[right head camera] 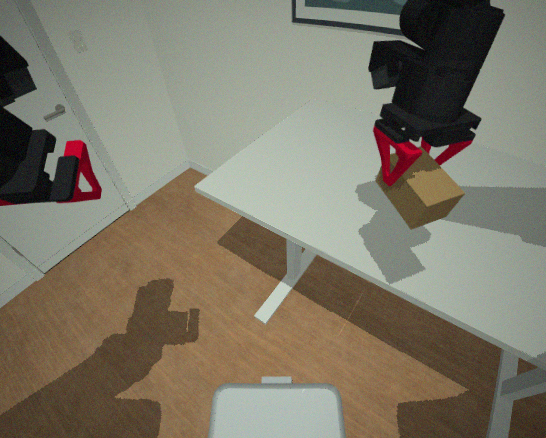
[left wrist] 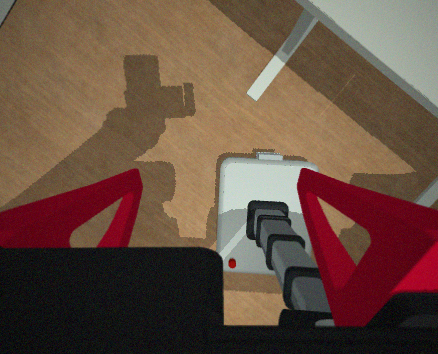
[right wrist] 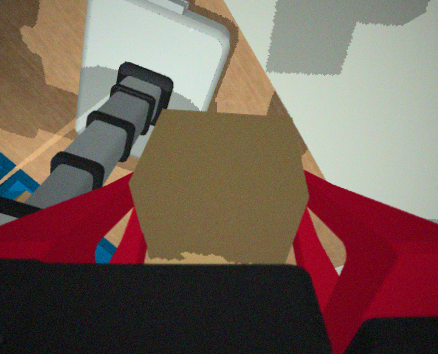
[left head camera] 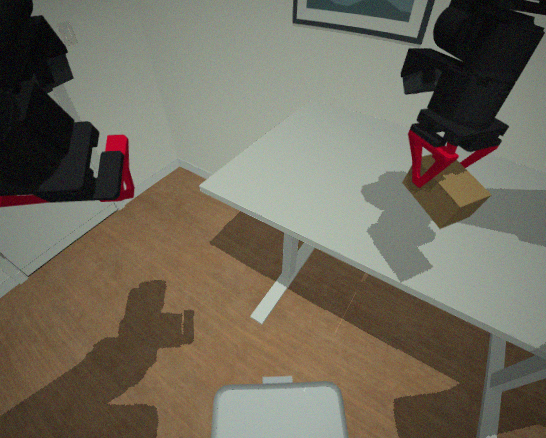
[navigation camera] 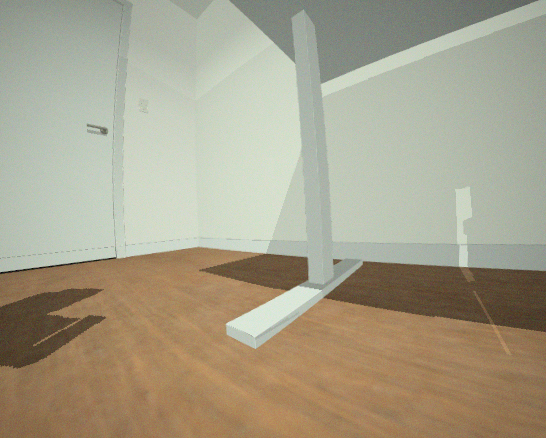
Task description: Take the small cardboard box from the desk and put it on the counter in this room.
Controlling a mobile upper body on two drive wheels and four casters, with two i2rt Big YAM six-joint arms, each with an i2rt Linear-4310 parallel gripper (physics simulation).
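Frame: origin at the left arm's base, x ahead, y left, z up, level; metres.
Seen in the pictures: left gripper, fingertip midpoint: (right head camera: 66, 195) (left wrist: 219, 177) (left head camera: 94, 194); right gripper, fingertip midpoint: (right head camera: 404, 178) (right wrist: 220, 176) (left head camera: 431, 180).
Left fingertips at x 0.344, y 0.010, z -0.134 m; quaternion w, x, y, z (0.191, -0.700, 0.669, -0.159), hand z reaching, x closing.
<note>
A point is followed by its place in that frame.
The small brown cardboard box (left head camera: 452, 197) @(x 0.335, y -0.431, z -0.145 m) (right head camera: 422, 192) @(x 0.341, y -0.437, z -0.144 m) (right wrist: 220, 200) @(x 0.410, y -0.437, z -0.134 m) is between the fingers of my right gripper (left head camera: 442, 172) @(x 0.397, y -0.441, z -0.168 m) (right head camera: 414, 170) @(x 0.397, y -0.441, z -0.168 m) (right wrist: 220, 176) @(x 0.397, y -0.441, z -0.168 m), which is shut on it. The box is tilted in the head views and hangs over the white desk (left head camera: 300, 170) @(x 0.806, y -0.310, z -0.460 m) (right head camera: 300, 170) @(x 0.804, y -0.327, z -0.460 m) (left wrist: 405, 30) @(x 0.597, y -0.312, z -0.460 m) (right wrist: 365, 135) @(x 0.362, y -0.686, z -0.460 m), with the arm's shadow on the top. How high it hangs is hard to tell. My left gripper (left wrist: 219, 177) @(x 0.344, y 0.010, z -0.135 m) is open, its fingers wide apart with nothing between them, left of the desk in the head views. No separate counter can be made out.
A desk leg (left head camera: 290, 260) @(x 0.935, y -0.321, z -1.171 m) (right head camera: 294, 265) @(x 0.935, y -0.323, z -1.219 m) (navigation camera: 315, 165) @(x 0.933, y -0.314, z -1.032 m) and its foot (left wrist: 267, 77) stand on the wood floor ahead. My white base (left head camera: 279, 412) @(x 0.212, y -0.227, z -1.150 m) (right head camera: 277, 412) @(x 0.213, y -0.230, z -1.150 m) is below. A closed door (navigation camera: 55, 165) @(x 1.332, y 1.200, z -0.776 m) is at the left, and a framed picture (left head camera: 357, 30) @(x 1.309, y -0.571, z -0.147 m) hangs on the wall.
</note>
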